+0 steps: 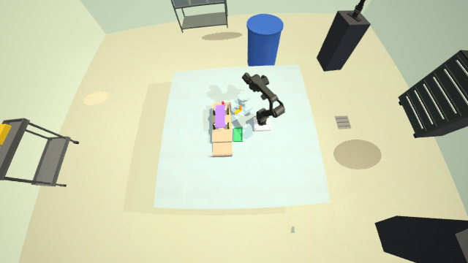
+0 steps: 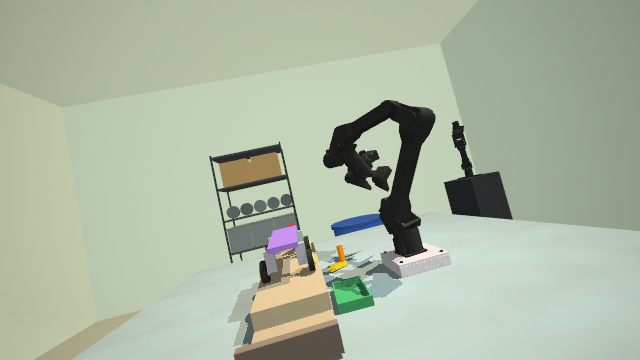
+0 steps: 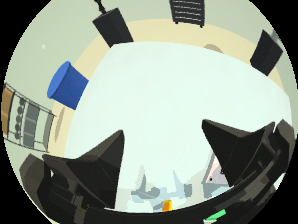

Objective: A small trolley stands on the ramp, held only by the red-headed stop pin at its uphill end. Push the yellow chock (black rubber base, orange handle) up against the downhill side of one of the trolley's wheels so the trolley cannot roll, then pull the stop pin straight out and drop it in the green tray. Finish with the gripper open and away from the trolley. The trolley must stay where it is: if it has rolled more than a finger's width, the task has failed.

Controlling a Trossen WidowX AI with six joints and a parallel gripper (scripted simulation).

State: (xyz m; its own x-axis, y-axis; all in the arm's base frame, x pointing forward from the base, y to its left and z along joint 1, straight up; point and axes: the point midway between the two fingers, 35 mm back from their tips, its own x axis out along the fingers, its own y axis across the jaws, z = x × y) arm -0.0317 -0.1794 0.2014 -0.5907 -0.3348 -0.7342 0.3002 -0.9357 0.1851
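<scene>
Right now my gripper tip is 220 mm short of the yellow chock, 40 mm to the right of it and 190 mm above it. Also, from my gripper tip: green tray: 260 mm ahead, 260 mm to the left, 220 mm below; red-headed stop pin: 340 mm ahead, 20 mm to the left, 80 mm below; trolley: 370 mm ahead, 140 mm to the left, 100 mm below.
</scene>
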